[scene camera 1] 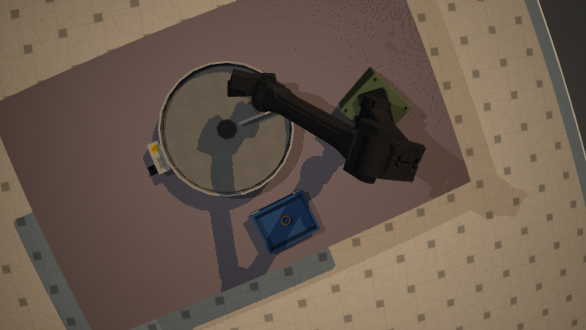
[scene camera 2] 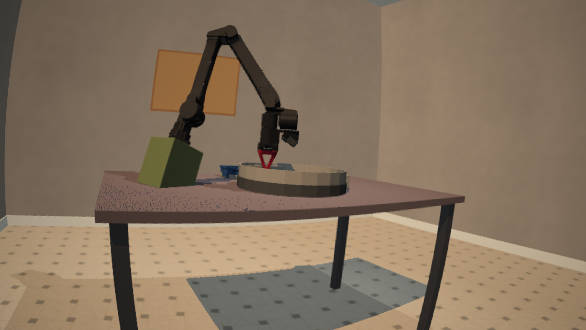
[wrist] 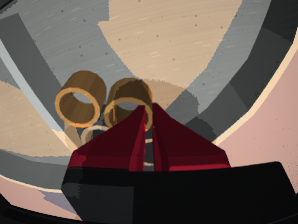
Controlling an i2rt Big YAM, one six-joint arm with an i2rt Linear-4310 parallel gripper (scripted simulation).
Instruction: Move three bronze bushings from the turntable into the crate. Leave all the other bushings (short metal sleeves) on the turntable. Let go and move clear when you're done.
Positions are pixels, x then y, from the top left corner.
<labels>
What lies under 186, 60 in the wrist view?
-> A turntable.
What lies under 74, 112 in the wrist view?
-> A bronze bushing.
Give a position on a blue crate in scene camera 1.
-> At 278, 236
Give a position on a bronze bushing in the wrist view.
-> At 134, 90
</labels>
